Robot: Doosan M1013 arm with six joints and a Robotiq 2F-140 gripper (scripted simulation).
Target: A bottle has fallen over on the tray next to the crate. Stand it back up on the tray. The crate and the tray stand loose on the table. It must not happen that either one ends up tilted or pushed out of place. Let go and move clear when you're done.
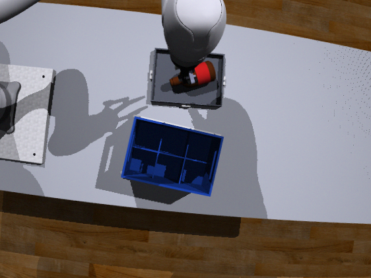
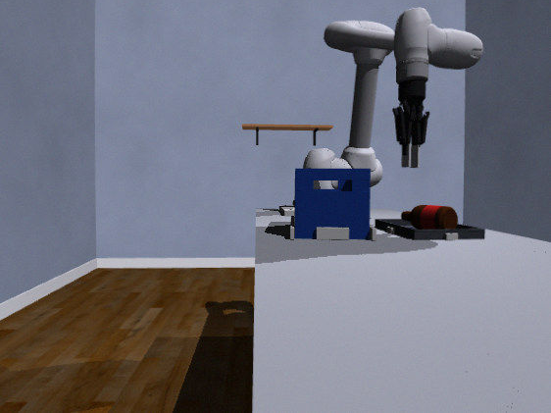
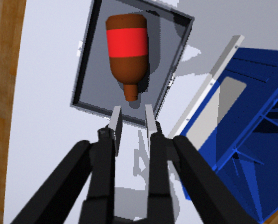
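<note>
My hand is 4 cm short of the bottle, 3 cm to the right of it and 18 cm above it. Round my hand: blue crate (1 cm ahead, 25 cm to the right, 13 cm below); then dark tray (3 cm ahead, 3 cm to the left, 21 cm below).
</note>
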